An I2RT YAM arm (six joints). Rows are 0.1 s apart.
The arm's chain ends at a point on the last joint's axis. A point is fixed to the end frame.
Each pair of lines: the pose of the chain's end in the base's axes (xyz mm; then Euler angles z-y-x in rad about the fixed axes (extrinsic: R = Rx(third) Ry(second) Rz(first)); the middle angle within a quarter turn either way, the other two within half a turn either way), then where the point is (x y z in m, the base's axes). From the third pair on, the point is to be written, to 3 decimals.
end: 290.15 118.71 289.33 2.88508 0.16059 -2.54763
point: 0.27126 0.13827 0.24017
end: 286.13 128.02 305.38 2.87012 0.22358 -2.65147
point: 0.27070 0.14252 0.25335
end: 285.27 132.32 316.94 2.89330 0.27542 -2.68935
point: 0.272 0.146 0.264
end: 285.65 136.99 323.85 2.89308 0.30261 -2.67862
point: 0.274 0.151 0.271
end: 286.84 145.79 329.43 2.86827 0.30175 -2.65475
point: 0.276 0.161 0.276
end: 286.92 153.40 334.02 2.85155 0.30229 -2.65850
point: 0.276 0.168 0.281
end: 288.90 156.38 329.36 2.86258 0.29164 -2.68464
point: 0.277 0.169 0.276
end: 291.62 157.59 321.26 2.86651 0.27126 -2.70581
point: 0.279 0.169 0.268
